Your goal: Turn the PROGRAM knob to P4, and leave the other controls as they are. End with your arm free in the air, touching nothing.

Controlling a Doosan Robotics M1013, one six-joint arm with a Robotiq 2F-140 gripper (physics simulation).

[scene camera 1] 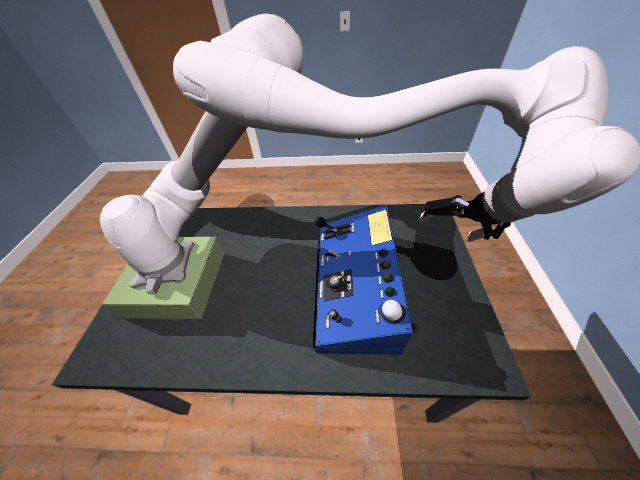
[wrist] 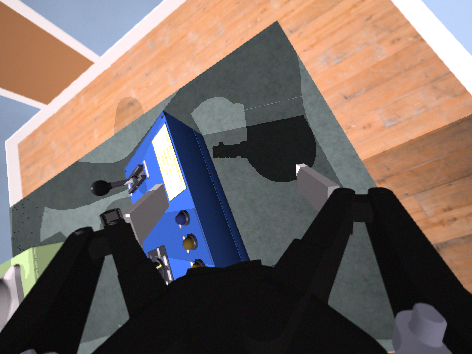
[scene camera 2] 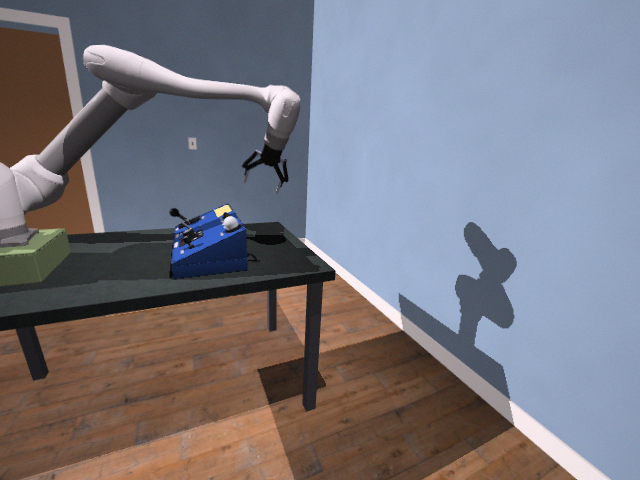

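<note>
The blue control console stands on the dark table. A dark round knob on a square black plate with small white labels looks like the PROGRAM knob; a yellowish mark shows on it. The label text is too small to read, so its setting cannot be told. In the wrist view its black plate is partly hidden by the gripper. My gripper is wide open and empty. It hangs in the air, above and beyond the console's tall back side, touching nothing.
The console also bears a black ball-tipped lever, a toggle, a small black-tipped stick, a white dome, several small round lamps and a yellow note. The arm's green base block stands on the table.
</note>
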